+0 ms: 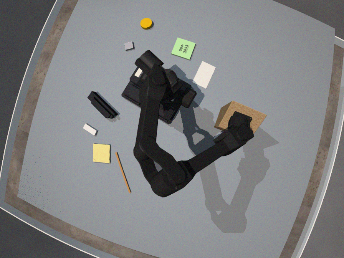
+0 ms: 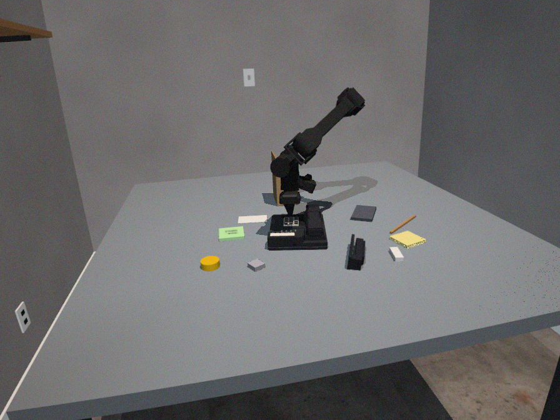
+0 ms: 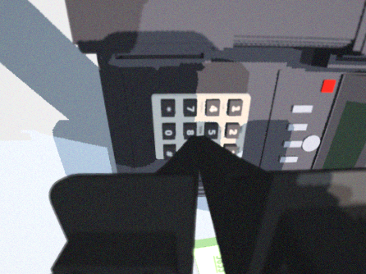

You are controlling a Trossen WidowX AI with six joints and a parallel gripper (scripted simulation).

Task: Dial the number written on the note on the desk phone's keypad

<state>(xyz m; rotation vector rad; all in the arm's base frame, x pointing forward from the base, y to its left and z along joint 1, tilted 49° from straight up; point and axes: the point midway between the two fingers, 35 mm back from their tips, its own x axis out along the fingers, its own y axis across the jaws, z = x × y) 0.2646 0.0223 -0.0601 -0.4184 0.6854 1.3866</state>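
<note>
My hand is 50 mm short of the black desk phone, 10 mm to the right of it and 60 mm above it. Also, from my hand: white card 100 mm behind, 120 mm to the right, 80 mm below; grey block 230 mm ahead, 140 mm to the right, 70 mm below; handset 60 mm ahead, 60 mm to the left, 30 mm below.
</note>
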